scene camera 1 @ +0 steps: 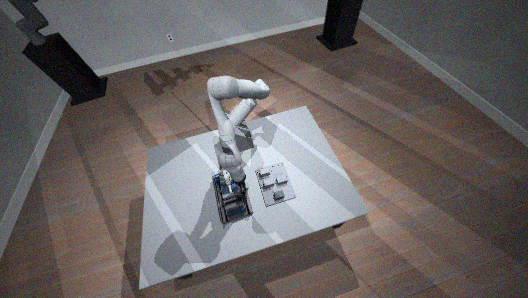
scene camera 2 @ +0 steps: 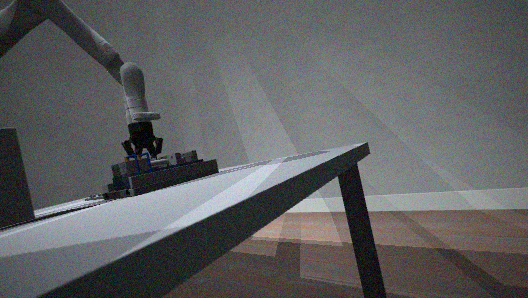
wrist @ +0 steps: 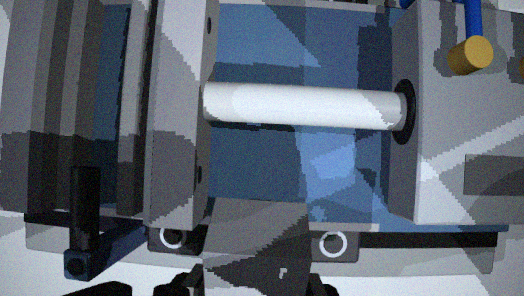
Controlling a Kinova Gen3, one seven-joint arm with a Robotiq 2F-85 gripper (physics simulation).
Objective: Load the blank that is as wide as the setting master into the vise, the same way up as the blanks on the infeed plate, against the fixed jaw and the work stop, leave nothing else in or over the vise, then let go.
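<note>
My gripper is shut on a grey block-shaped blank, at the bottom of the wrist view. The blank overlaps the near side of the vise there; its height above the vise cannot be told. In the wrist view, the outer jaw stands at the far left. A second jaw block is joined by a white rod to the housing. A narrow gap with a grey bar lies between the jaws. The black work stop post stands at the gap's near end. The fingertips are partly hidden.
The infeed plate lies beside the vise with several blocks, one darker. Which is the setting master cannot be told. A blue tube with a yellow end rises over the housing. A dark box stands by the arm's base.
</note>
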